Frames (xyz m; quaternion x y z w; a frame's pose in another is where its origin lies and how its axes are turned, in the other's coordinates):
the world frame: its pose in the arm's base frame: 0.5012 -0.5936 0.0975 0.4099 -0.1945 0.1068 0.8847
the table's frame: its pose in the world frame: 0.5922 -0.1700 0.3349 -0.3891 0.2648 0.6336 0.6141
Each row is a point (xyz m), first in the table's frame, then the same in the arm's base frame.
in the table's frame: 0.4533 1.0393 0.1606
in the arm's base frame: 0.0978 -0.4633 -0.0691
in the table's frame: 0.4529 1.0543 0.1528
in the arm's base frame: 0.0900 -0.4642 -0.0842
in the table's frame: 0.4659 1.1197 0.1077
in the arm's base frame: 0.0637 -0.4544 -0.1596
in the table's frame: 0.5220 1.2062 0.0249
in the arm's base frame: 0.0446 -0.4049 -0.2807
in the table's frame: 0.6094 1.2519 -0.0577
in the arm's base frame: 0.0605 -0.3247 -0.3800
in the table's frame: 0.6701 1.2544 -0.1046
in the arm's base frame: 0.0893 -0.2684 -0.4235
